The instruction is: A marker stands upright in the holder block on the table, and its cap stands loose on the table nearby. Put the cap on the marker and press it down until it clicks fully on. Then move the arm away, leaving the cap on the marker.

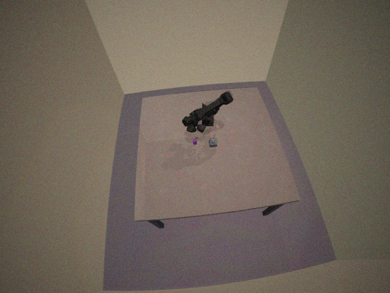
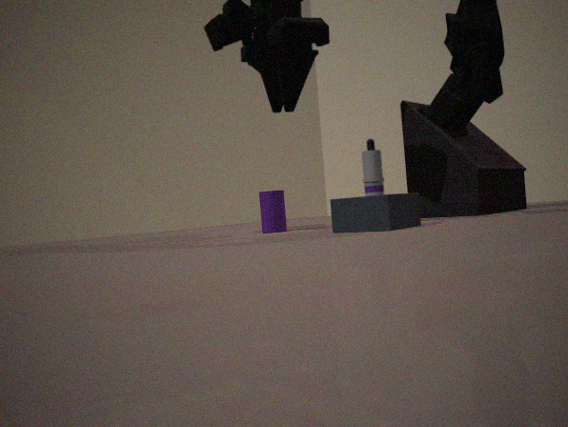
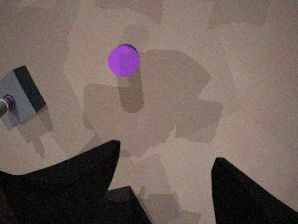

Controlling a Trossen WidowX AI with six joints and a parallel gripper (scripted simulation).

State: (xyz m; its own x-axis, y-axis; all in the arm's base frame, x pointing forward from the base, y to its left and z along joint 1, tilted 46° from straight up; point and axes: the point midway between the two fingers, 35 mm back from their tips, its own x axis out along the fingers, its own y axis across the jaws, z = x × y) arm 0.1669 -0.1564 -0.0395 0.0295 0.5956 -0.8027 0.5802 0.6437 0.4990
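Right now the purple cap is 40 mm ahead of my gripper tip, 10 mm to the left of it and 130 mm below it. Round my gripper tip: grey holder block: 70 mm ahead, 160 mm to the left, 130 mm below.
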